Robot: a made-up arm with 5 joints.
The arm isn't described. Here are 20 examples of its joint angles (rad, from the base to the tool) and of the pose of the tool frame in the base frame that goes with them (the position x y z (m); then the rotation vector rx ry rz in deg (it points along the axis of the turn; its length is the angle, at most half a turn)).
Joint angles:
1: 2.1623 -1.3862 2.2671 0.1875 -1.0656
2: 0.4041 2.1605 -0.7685 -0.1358 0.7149
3: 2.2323 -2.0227 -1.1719 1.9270 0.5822
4: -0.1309 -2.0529 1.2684 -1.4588 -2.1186
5: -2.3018 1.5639 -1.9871 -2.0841 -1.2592
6: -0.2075 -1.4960 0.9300 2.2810 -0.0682
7: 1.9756 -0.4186 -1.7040 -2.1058 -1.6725
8: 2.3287 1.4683 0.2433 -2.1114 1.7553
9: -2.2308 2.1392 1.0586 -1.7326 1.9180
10: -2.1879 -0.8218 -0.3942 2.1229 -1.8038
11: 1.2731 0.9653 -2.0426 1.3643 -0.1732
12: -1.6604 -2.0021 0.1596 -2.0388 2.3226
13: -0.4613 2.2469 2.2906 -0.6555 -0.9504
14: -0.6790 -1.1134 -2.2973 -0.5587 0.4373
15: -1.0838 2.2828 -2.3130 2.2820 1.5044
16: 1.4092 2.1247 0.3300 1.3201 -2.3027
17: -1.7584 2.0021 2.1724 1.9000 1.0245
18: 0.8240 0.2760 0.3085 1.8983 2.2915
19: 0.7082 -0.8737 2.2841 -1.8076 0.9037
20: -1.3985 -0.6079 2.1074 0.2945 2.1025
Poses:
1: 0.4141 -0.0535 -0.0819 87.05 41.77 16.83
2: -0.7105 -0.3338 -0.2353 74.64 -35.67 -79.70
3: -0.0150 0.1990 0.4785 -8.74 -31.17 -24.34
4: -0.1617 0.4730 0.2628 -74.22 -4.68 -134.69
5: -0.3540 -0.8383 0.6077 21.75 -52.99 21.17
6: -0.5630 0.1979 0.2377 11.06 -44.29 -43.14
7: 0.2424 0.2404 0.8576 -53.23 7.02 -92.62
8: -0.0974 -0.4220 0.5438 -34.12 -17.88 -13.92
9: -0.2757 -0.6814 0.5933 -18.41 -62.54 24.42
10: -0.0687 0.3760 0.3341 -69.29 42.95 28.70
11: 0.3172 -0.4410 -0.2792 149.02 -1.51 4.30
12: -0.2935 0.1273 0.7628 -59.60 -64.28 133.58
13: 0.1132 -0.6224 0.0380 -37.98 111.93 -21.33
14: -0.1976 0.3068 -0.5779 153.66 60.50 33.19
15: -0.5134 -0.0983 -0.0194 -165.16 43.57 18.44
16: 0.3950 -0.2264 -0.0282 -94.24 21.10 -137.60
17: -0.2720 -0.3911 -0.0986 168.43 27.85 14.90
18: 0.0542 -0.4160 -0.0440 125.66 32.37 -16.86
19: 0.4820 0.4161 -0.2744 -148.68 72.52 -53.19
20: 0.1489 0.4548 -0.1129 -116.56 83.97 -30.22
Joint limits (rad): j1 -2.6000..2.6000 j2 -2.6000..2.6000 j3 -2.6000..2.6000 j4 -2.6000..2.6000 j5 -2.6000..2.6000
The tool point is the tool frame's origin. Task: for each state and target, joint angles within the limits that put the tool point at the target. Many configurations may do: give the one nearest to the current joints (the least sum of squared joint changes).
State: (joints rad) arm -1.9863 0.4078 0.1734 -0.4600 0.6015
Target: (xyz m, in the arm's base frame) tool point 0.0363 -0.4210 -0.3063
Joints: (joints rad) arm -2.0924 0.3816 0.1672 -0.4406 0.5436
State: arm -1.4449 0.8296 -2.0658 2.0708 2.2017
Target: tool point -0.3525 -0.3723 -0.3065
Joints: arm -1.1457 1.5753 -2.3342 1.2886 2.3028
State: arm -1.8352 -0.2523 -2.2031 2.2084 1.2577
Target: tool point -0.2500 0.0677 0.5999
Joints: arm -2.2550 -0.2760 -2.5963 2.2063 1.7961
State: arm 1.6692 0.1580 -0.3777 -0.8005 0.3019
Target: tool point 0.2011 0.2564 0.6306
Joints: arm 0.8442 -0.3802 0.0976 -1.1110 0.9553
